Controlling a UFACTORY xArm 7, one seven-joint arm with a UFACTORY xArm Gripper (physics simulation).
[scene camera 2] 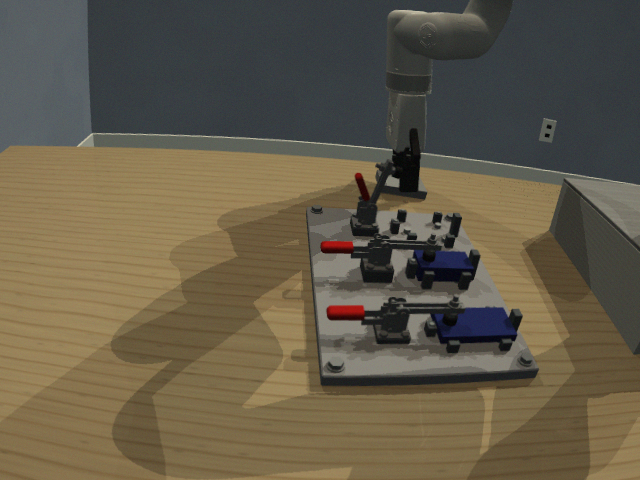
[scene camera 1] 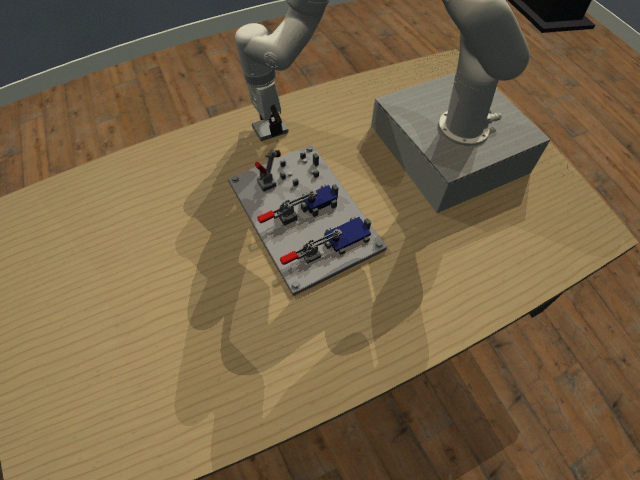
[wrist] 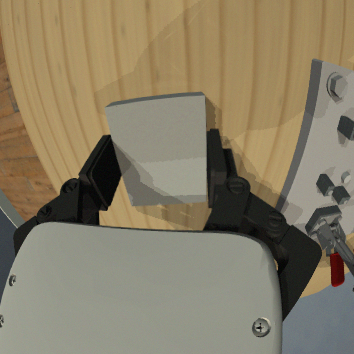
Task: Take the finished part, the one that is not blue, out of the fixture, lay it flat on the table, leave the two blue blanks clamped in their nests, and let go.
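Places are measured from the arm's base along level axes (x ahead, y left, z up), in metres.
Pixels of known places: gripper, fingertip midpoint: (scene camera 2: pixel 404 184) (scene camera 1: pixel 271 126) (wrist: pixel 160 148); arm's base, link origin: (scene camera 1: pixel 463 128).
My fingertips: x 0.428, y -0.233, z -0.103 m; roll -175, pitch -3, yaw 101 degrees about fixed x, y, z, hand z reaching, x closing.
Observation:
Ahead of a thing's pixels: the offset from my fingertips to its top centre. "pt": to the spot under its first point. Level surfaces: height alone.
The grey finished part {dx +0.006, dy +0.001, dz +0.011 m} (scene camera 1: pixel 261 129) (scene camera 2: pixel 391 182) (wrist: pixel 160 130) is a flat plate held level beyond the far end of the fixture {dx -0.002, dy +0.289, dz +0.001 m} (scene camera 1: pixel 273 242) (scene camera 2: pixel 341 289) (wrist: pixel 315 130), outside its plate. It is at or very close to the table top; I cannot tell whether it touches. My gripper (scene camera 1: pixel 275 129) (scene camera 2: pixel 408 183) (wrist: pixel 160 148) is shut on it, one finger at each side edge. Two blue blanks, the nearer {dx -0.075, dy +0.386, dz +0.017 m} (scene camera 1: pixel 353 232) (scene camera 2: pixel 483 324) and the middle one {dx -0.044, dy +0.280, dz +0.027 m} (scene camera 1: pixel 324 197) (scene camera 2: pixel 450 262), sit in their nests with clamp arms down on them.
The far nest's clamp {pt dx +0.061, dy +0.199, dz +0.032 m} (scene camera 1: pixel 266 179) (scene camera 2: pixel 366 212) (wrist: pixel 325 225) stands open with its arm raised, close to the gripper in scene camera 2. Its nest holds bare posts. The arm's grey base block (scene camera 1: pixel 413 149) (scene camera 2: pixel 594 248) stands to the right on the wooden table {dz -0.014 m} (scene camera 1: pixel 103 310) (scene camera 2: pixel 155 206) (wrist: pixel 240 50).

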